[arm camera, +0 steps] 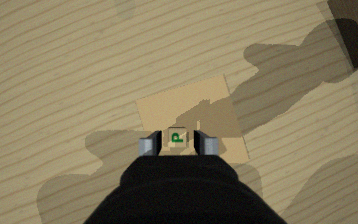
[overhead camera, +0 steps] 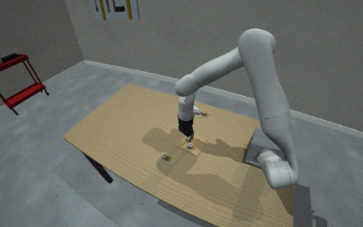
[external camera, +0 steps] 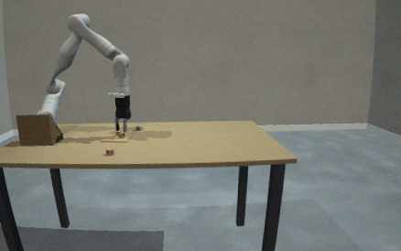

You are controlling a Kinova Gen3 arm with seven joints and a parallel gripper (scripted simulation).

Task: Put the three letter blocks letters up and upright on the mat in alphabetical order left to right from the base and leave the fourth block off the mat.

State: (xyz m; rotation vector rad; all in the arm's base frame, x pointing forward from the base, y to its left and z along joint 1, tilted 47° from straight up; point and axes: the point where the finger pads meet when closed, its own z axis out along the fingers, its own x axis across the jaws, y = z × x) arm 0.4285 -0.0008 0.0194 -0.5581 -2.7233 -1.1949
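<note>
Right now the green P block is 40 mm below my hand. Round my hand: blue K block (30 mm behind, 40 mm to the left, 40 mm below); tan mat (20 mm behind, 50 mm below); blue R block (70 mm ahead, 160 mm to the left, 40 mm below).
</note>
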